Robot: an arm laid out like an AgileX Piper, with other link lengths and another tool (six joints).
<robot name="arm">
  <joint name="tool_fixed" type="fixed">
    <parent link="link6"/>
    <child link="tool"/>
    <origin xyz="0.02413 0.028 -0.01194" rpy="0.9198 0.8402 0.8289"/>
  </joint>
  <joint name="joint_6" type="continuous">
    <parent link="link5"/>
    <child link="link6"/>
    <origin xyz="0.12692 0 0.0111" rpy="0 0 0"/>
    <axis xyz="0.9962 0 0.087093"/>
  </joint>
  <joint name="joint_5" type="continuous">
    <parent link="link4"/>
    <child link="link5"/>
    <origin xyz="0 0 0" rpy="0 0 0"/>
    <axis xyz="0 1 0"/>
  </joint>
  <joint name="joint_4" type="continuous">
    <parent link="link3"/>
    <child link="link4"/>
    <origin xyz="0.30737 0 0.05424" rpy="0 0 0"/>
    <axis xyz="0.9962 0 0.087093"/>
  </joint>
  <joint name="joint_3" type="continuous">
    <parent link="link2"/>
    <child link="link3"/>
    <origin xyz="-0.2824 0 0.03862" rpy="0 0 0"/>
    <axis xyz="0 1 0"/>
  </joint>
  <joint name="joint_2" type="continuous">
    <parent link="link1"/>
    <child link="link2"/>
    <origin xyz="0 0 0" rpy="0 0 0"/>
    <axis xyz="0 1 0"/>
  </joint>
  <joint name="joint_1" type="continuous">
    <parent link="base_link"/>
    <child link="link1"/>
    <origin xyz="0 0 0.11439" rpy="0 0 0"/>
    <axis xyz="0 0 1"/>
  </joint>
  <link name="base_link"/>
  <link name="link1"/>
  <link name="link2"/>
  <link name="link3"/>
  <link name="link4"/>
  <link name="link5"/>
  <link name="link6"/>
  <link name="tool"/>
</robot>
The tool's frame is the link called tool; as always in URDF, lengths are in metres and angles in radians. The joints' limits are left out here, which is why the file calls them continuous.
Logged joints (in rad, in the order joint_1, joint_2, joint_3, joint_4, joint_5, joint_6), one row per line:
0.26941 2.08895 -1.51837 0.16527 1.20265 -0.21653
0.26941 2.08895 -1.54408 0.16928 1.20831 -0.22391
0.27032 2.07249 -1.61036 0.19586 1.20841 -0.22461
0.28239 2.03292 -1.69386 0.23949 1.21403 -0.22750
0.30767 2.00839 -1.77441 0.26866 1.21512 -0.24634
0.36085 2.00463 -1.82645 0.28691 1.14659 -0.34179
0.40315 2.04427 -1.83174 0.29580 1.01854 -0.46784
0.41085 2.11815 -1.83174 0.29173 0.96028 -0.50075
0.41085 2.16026 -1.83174 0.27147 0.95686 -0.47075
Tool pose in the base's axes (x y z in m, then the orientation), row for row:
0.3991 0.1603 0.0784 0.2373 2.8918 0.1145
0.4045 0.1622 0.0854 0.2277 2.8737 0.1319
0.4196 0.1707 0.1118 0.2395 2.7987 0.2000
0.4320 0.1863 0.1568 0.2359 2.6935 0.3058
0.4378 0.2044 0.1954 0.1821 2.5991 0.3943
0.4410 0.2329 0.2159 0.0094 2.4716 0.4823
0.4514 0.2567 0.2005 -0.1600 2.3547 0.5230
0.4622 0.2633 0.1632 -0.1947 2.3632 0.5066
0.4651 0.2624 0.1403 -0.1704 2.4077 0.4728
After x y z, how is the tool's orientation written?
As a rotation vector, in radians.
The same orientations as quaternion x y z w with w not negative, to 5 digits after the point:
0.08114 0.98884 0.03915 0.11863
0.07826 0.98770 0.04533 0.12759
0.08392 0.98070 0.07008 0.16206
0.08479 0.96807 0.10991 0.20873
0.06690 0.95487 0.14486 0.25053
0.00355 0.93419 0.18230 0.30666
-0.06190 0.91090 0.20232 0.35424
-0.07519 0.91269 0.19565 0.35081
-0.06529 0.92254 0.18116 0.33443

